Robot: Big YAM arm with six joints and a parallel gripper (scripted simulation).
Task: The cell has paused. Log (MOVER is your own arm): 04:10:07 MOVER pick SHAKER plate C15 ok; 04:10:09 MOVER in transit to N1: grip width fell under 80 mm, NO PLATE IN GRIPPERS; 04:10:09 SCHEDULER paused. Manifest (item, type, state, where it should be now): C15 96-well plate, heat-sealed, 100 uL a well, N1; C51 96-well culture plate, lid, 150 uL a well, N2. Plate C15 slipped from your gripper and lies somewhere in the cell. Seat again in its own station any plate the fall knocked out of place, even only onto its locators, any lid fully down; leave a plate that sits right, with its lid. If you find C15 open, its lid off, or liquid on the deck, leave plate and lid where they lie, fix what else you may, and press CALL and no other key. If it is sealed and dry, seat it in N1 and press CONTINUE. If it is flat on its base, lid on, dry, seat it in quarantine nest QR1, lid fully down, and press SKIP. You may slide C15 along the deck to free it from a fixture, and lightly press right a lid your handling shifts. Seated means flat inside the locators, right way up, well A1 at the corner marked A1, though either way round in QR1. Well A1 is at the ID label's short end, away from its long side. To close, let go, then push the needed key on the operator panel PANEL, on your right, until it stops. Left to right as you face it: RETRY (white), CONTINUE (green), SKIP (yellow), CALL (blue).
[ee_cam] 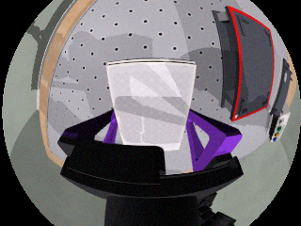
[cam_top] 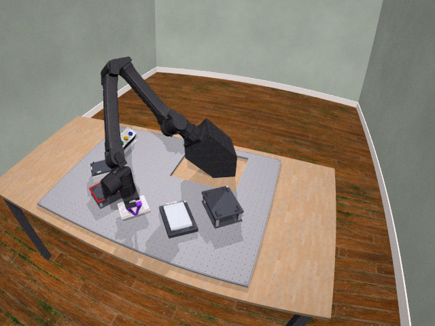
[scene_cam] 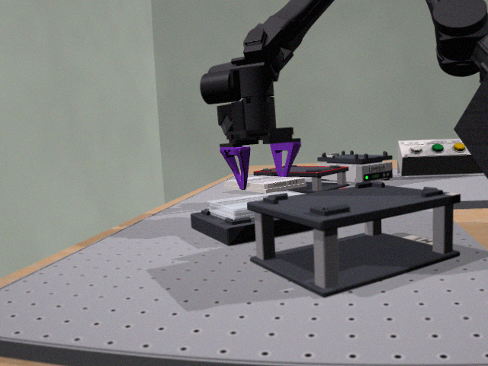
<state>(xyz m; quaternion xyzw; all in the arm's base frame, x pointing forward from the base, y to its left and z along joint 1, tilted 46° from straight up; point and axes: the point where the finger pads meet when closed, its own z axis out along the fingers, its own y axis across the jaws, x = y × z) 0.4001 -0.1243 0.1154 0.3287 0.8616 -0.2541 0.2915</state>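
Now: hand 2 cm past the clear lid and 19 cm to the right of it. Round my hand: white plate (right at my hand); red-edged nest (7 cm behind, 17 cm to the right); white key (33 cm behind, 27 cm to the right, 3 cm above).
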